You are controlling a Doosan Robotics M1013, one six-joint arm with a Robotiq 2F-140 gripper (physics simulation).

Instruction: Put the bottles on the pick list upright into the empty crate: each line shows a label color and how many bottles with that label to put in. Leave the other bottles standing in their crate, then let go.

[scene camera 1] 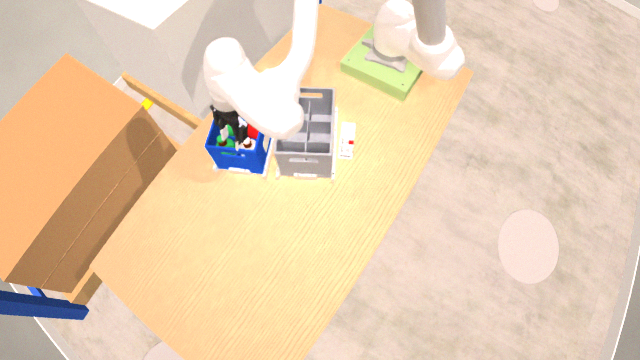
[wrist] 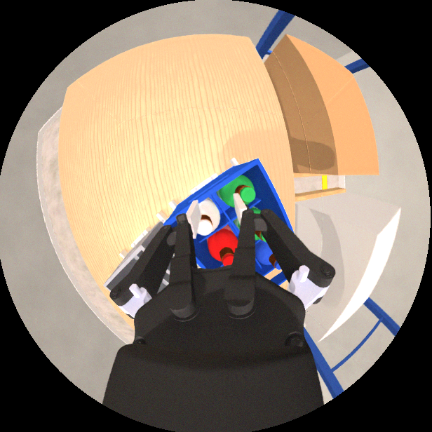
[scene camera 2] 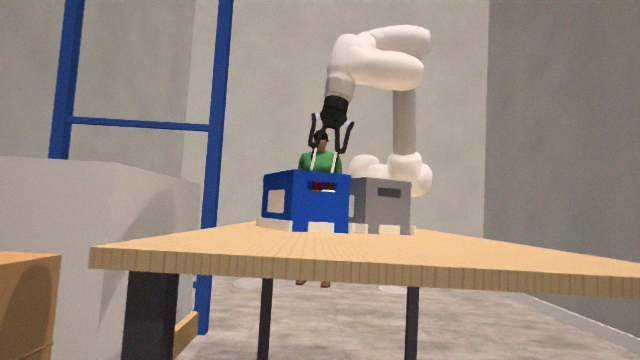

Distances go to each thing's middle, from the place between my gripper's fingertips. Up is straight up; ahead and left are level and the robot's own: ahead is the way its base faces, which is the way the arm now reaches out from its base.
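I see the red bottle (wrist: 221,244), and it is 1 cm to the left of my hand, 12 cm behind it and 9 cm below it.
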